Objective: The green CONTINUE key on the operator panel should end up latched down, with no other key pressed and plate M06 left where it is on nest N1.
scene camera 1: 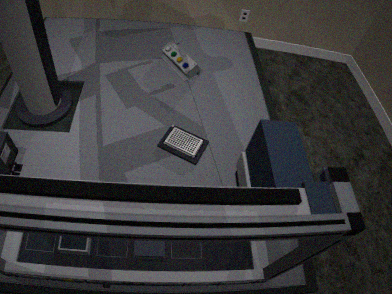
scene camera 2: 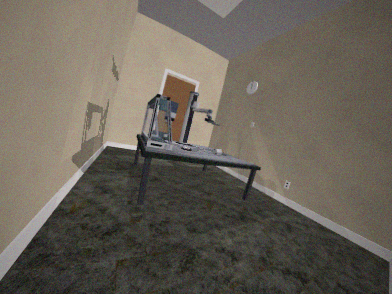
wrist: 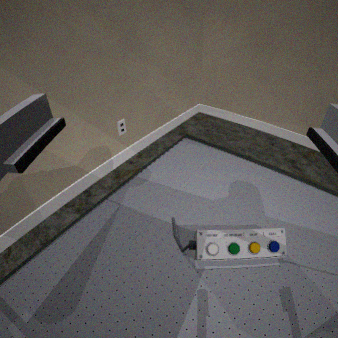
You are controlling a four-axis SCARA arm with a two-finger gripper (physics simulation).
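Observation:
My gripper [wrist: 186, 107], carrying nothing. Grey button box [wrist: 202, 238] visible too.

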